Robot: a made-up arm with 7 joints. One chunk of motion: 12 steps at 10 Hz.
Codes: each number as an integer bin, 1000 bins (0 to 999) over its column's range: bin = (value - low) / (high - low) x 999, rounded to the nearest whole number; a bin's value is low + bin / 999 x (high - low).
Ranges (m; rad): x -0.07..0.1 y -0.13..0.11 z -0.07..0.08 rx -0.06..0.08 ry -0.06..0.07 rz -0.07..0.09
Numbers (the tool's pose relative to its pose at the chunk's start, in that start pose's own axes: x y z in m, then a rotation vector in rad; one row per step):
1: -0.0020 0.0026 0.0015 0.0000 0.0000 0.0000
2: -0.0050 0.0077 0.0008 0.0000 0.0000 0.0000
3: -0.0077 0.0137 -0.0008 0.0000 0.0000 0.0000
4: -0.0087 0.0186 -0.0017 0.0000 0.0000 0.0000
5: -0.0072 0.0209 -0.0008 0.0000 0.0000 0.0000
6: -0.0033 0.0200 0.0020 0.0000 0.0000 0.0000
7: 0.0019 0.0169 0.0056 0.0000 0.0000 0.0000
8: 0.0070 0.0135 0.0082 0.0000 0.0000 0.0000
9: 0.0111 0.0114 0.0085 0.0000 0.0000 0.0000
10: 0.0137 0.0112 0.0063 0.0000 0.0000 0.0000
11: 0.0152 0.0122 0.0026 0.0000 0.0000 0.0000
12: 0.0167 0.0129 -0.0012 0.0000 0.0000 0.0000
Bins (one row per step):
1: 400 552 476 428 461 437
2: 382 573 472 428 461 437
3: 366 598 461 428 461 437
4: 360 619 455 428 461 437
5: 369 628 461 428 461 437
6: 392 624 480 428 461 437
7: 423 611 503 428 461 437
8: 452 597 521 428 461 437
9: 477 589 523 428 461 437
10: 492 588 508 428 461 437
11: 501 592 484 428 461 437
12: 509 595 458 428 461 437

